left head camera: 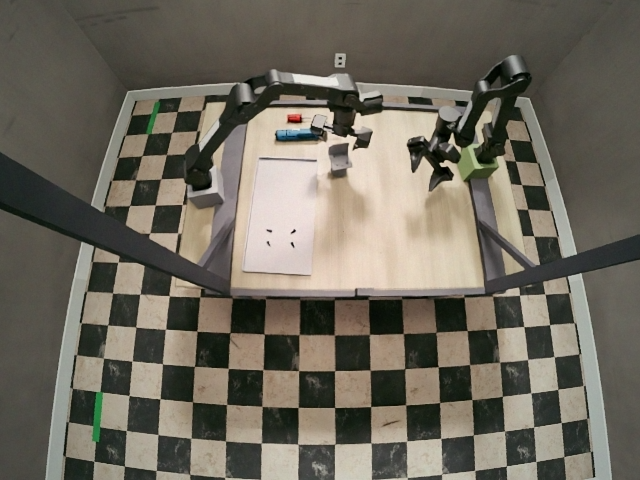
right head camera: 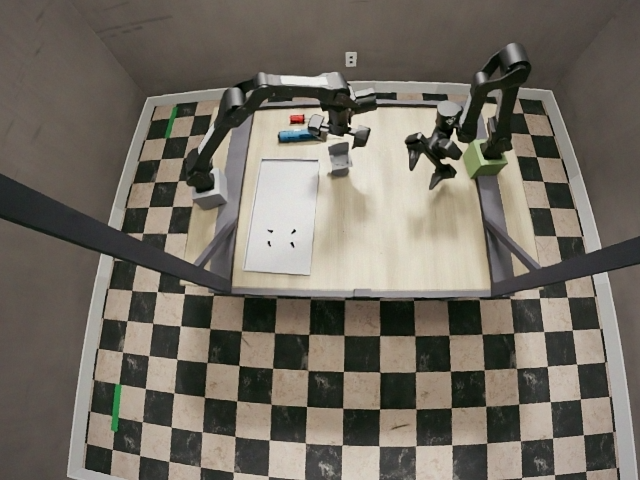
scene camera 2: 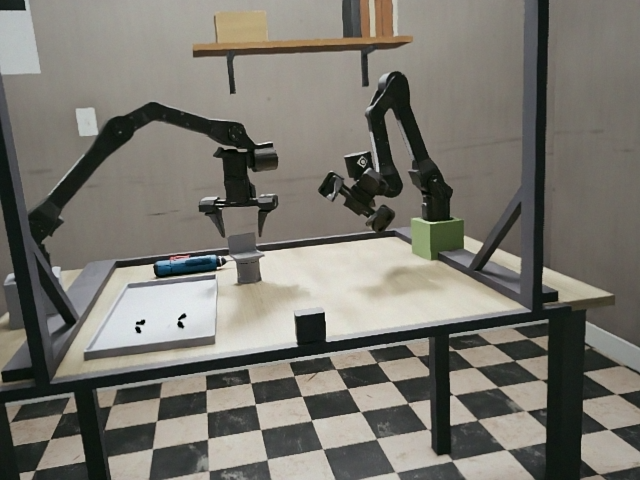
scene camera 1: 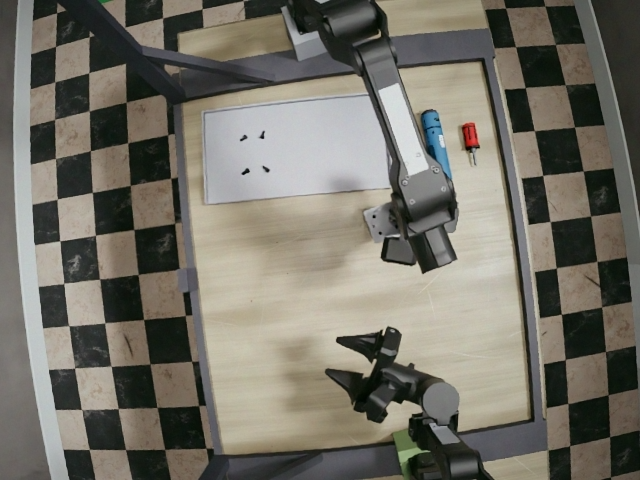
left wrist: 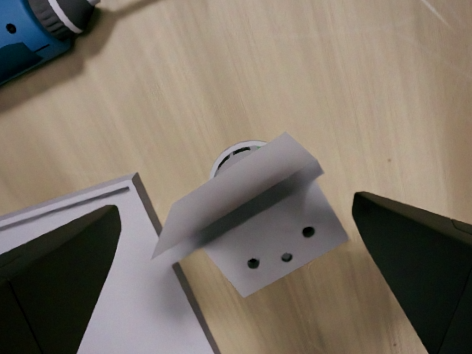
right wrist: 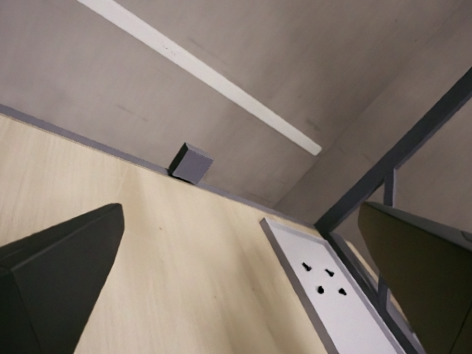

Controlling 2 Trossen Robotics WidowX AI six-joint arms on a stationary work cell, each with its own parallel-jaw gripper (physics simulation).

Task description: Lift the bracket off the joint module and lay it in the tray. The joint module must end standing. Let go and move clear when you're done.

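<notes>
The grey L-shaped bracket (left head camera: 339, 151) (right head camera: 339, 150) (scene camera 1: 379, 222) (scene camera 2: 241, 241) (left wrist: 272, 240) rests on the joint module (left head camera: 338, 173) (scene camera 2: 249, 272), its plate with holes flat on top and its other plate rising. The joint module stands upright on the table, mostly hidden under the bracket in the left wrist view. My left gripper (scene camera 2: 241, 236) (left wrist: 238, 209) is open and empty, pointing down just above the bracket, one finger to each side. My right gripper (left head camera: 422, 179) (scene camera 1: 331, 354) (right wrist: 243, 214) is open and empty over the right part of the table. The shallow tray (left head camera: 283, 196) (scene camera 2: 175, 294) (left wrist: 135, 300) lies left of the module.
Several black screws (left head camera: 293, 230) (scene camera 1: 245, 171) lie in the tray's front part. A blue power screwdriver (left head camera: 292, 134) (scene camera 2: 186, 265) lies behind the tray, close to the module, with a red screwdriver (left head camera: 294, 118) (scene camera 1: 470, 135) behind it. A dark block (scene camera 2: 310, 325) sits at the front edge.
</notes>
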